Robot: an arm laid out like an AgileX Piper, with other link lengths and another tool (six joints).
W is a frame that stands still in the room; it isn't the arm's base.
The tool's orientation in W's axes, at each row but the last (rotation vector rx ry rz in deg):
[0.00, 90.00, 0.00]
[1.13, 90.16, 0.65]
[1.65, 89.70, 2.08]
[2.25, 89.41, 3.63]
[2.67, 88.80, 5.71]
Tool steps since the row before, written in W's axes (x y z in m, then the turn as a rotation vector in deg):
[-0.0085, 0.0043, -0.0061, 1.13, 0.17, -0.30]
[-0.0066, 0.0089, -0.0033, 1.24, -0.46, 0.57]
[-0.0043, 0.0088, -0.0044, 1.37, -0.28, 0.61]
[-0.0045, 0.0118, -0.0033, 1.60, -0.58, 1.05]
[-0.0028, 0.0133, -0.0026, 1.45, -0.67, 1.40]
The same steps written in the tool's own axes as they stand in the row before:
[0.0061, 0.0043, -0.0085, 0.30, 0.17, 1.13]
[0.0035, 0.0088, -0.0066, -0.58, -0.44, 1.24]
[0.0047, 0.0086, -0.0043, -0.61, -0.26, 1.37]
[0.0040, 0.0116, -0.0044, -1.07, -0.54, 1.60]
[0.0038, 0.0131, -0.0024, -1.43, -0.59, 1.46]

